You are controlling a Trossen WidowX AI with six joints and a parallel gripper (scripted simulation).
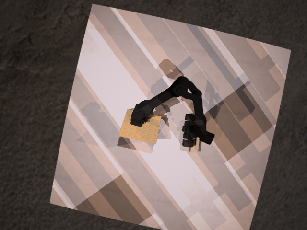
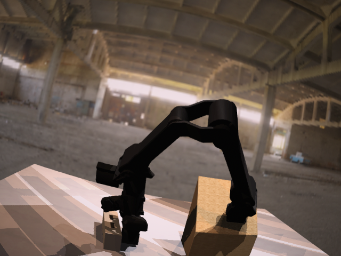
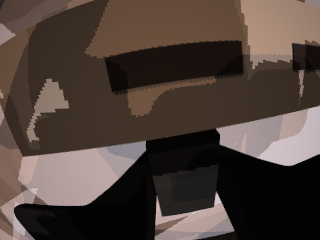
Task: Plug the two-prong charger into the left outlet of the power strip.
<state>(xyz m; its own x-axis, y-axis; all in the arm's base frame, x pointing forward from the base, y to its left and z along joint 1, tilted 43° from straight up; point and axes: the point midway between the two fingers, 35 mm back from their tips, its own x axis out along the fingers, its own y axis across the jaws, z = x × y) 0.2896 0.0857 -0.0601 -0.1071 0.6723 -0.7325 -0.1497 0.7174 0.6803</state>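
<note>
My gripper tip is now 2 cm short of the black charger and 1 cm below it.
</note>
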